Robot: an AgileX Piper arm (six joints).
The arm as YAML. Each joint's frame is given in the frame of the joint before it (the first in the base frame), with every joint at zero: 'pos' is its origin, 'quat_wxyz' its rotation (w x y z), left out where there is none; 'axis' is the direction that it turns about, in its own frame. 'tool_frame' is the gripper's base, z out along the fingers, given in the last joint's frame.
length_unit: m
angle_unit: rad
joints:
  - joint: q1
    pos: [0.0, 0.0, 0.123]
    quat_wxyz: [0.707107, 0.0, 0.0, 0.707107]
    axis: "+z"
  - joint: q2
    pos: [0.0, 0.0, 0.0]
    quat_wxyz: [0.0, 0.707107, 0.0, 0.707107]
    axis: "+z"
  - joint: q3
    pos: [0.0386, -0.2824, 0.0]
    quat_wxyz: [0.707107, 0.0, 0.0, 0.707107]
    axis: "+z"
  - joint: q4
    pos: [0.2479, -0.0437, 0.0]
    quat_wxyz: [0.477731, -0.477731, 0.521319, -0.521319]
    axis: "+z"
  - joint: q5
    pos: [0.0, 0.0, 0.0]
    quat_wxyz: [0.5, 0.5, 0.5, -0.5]
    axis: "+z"
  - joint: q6
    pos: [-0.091, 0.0, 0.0]
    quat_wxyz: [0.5, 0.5, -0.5, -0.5]
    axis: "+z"
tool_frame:
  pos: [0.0, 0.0, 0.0]
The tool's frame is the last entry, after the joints.
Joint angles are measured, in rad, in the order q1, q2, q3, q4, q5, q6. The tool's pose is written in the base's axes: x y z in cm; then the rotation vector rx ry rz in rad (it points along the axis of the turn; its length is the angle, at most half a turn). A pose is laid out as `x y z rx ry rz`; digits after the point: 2 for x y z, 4 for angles.
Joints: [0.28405 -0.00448 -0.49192 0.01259 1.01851 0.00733]
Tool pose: -0.30 0.01 27.85 -0.2776 1.9921 0.2012
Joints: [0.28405 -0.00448 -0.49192 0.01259 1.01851 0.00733]
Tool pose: -0.30 0.01 27.85 -0.2776 1.9921 0.2012
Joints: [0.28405 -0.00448 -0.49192 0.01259 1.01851 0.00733]
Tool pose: -0.30 0.01 27.85 -0.2776 1.9921 0.2012
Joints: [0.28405 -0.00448 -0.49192 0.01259 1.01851 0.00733]
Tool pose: -0.30 0.01 27.85 -0.2776 1.9921 0.2012
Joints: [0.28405 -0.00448 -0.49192 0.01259 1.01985 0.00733]
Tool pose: -0.31 0.01 27.84 -0.2778 1.9934 0.2010
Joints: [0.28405 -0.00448 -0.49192 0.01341 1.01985 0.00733]
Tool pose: -0.31 0.02 27.84 -0.2779 1.9935 0.2020
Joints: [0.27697 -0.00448 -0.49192 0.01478 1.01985 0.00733]
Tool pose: -0.31 0.03 27.84 -0.2708 1.9942 0.1991
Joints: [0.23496 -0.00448 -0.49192 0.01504 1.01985 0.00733]
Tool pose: -0.31 0.05 27.84 -0.2287 1.9981 0.1727
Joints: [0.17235 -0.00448 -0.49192 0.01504 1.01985 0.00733]
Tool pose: -0.31 0.06 27.84 -0.1659 2.0026 0.1327
